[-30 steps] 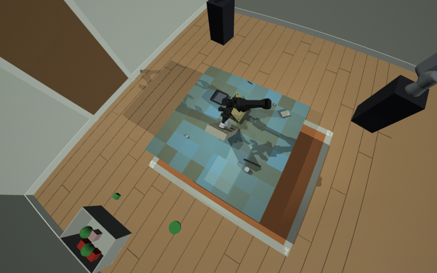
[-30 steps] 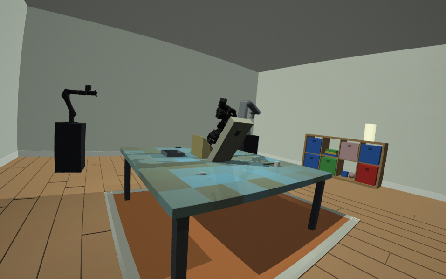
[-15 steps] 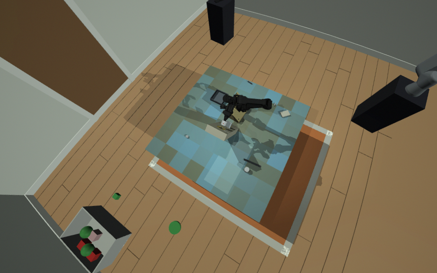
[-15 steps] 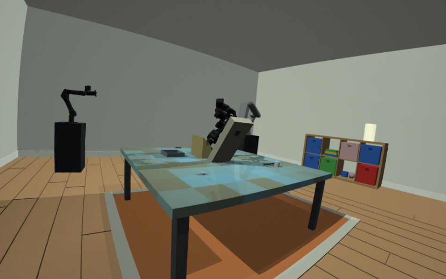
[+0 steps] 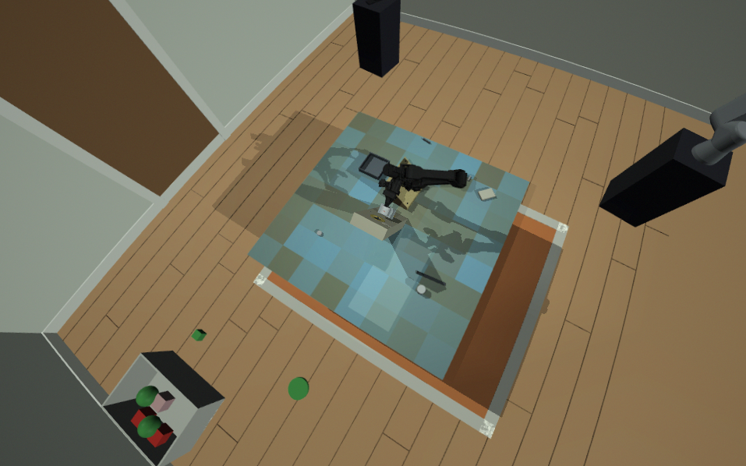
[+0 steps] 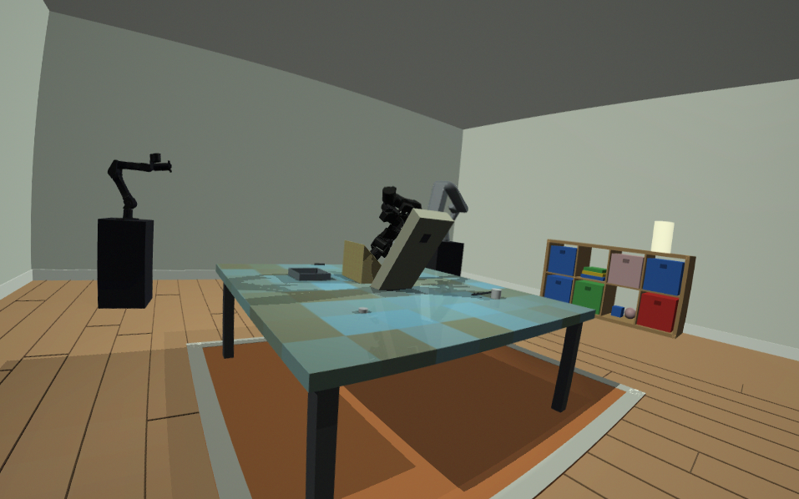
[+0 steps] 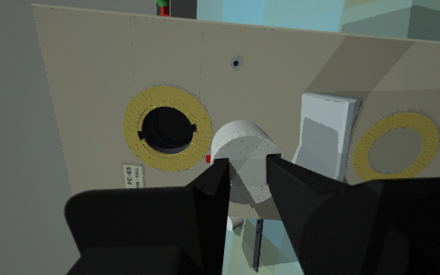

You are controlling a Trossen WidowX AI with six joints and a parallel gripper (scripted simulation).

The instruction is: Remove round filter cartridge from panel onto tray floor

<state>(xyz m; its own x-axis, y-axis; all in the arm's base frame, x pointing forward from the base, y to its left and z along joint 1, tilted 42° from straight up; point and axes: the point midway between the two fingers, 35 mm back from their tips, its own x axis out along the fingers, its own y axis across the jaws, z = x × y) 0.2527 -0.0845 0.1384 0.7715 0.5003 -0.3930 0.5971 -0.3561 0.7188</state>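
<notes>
The round grey filter cartridge lies 1 cm ahead of my gripper tip and 1 cm below it. Round my gripper tip: service panel 5 cm ahead, 1 cm to the left, 6 cm below.
</notes>
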